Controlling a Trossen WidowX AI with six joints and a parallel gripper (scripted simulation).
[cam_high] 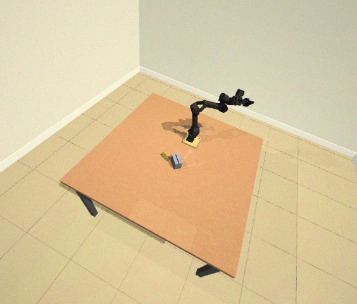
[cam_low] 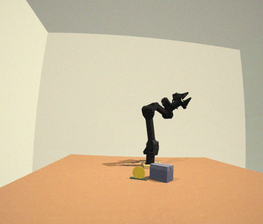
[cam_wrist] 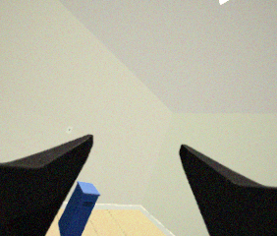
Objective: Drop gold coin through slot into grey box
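The gold coin is 390 mm ahead of my gripper tip, 430 mm to the right of it and 500 mm below it.
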